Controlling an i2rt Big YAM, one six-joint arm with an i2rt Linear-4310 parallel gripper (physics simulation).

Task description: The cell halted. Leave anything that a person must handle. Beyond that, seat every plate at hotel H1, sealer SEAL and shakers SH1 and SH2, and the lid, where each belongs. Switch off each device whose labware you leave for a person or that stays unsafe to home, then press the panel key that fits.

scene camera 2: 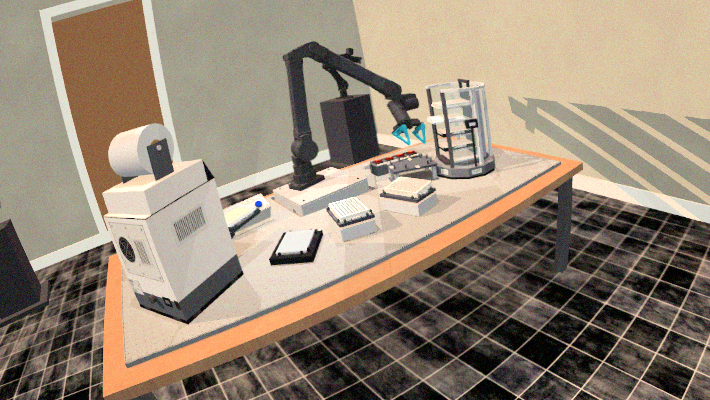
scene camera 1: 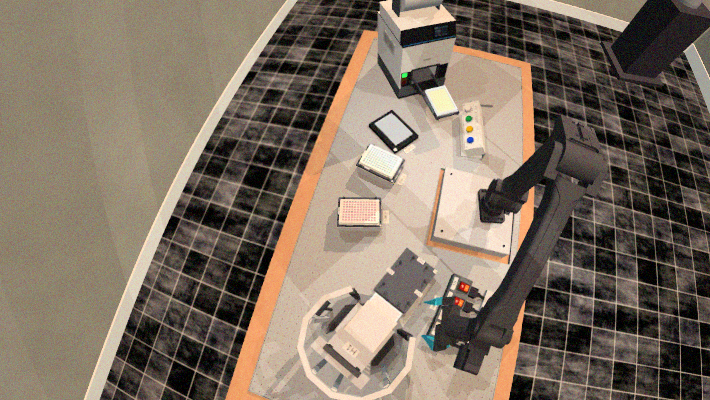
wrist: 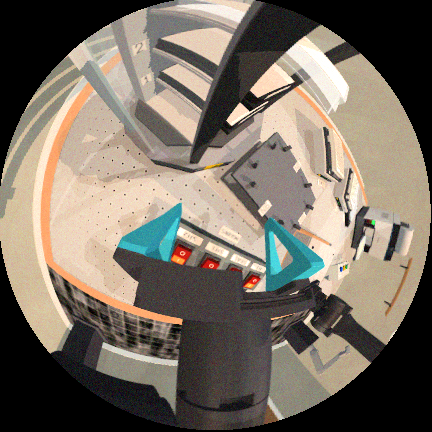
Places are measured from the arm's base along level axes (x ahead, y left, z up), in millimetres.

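Pixels of known places: gripper, fingertip midpoint: (scene camera 2: 417, 144) (scene camera 1: 423, 318) (wrist: 226, 214); arm's base, link origin: (scene camera 2: 307, 183) (scene camera 1: 490, 206).
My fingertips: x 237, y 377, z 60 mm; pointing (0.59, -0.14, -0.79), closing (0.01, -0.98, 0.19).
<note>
Ahead of a thing's pixels: the offset from my fingertips to its top centre. "pt": to the spot under its first point.
My gripper (scene camera 1: 430, 321) (scene camera 2: 416, 143) (wrist: 226, 214) is open and empty, above the switch box {dz -46, dx -135, dy -18 mm} (scene camera 1: 452, 281) (wrist: 241, 251). Its red rockers show between the cyan fingers; some glow orange. Hotel H1 {dz +246, dx +177, dy +59 mm} (scene camera 1: 351, 349) (scene camera 2: 465, 172) stands beside it; a white piece {dz +113, dx +144, dy +18 mm} (scene camera 2: 439, 120) sticks out at an upper level. The sealer {dz +357, dx +43, dy -1013 mm} (scene camera 1: 417, 42) (scene camera 2: 187, 225) (wrist: 386, 232) shows a green light and has a yellow plate {dz +18, dx -65, dy -772 mm} (scene camera 1: 441, 101) on its extended tray. A pink-welled plate {dz -21, dx +212, dy -320 mm} (scene camera 1: 360, 211) (scene camera 2: 407, 188) and a pale plate {dz -29, dx +153, dy -513 mm} (scene camera 1: 381, 162) (scene camera 2: 350, 209) sit on the shaker blocks. Exact seating is unclear.
A dark pad with pegs {pt dz -39, dx +55, dy -112 mm} (scene camera 1: 405, 280) (wrist: 280, 175) lies between hotel and arm base. A black frame {dz -68, dx +111, dy -681 mm} (scene camera 1: 378, 131) (scene camera 2: 276, 260) holds a pale flat slab {dz -71, dx +111, dy -681 mm} (scene camera 1: 395, 129) (scene camera 2: 295, 242), possibly the lid. The key panel {dz -15, dx -201, dy -700 mm} (scene camera 1: 479, 142) has green, yellow and blue keys.
</note>
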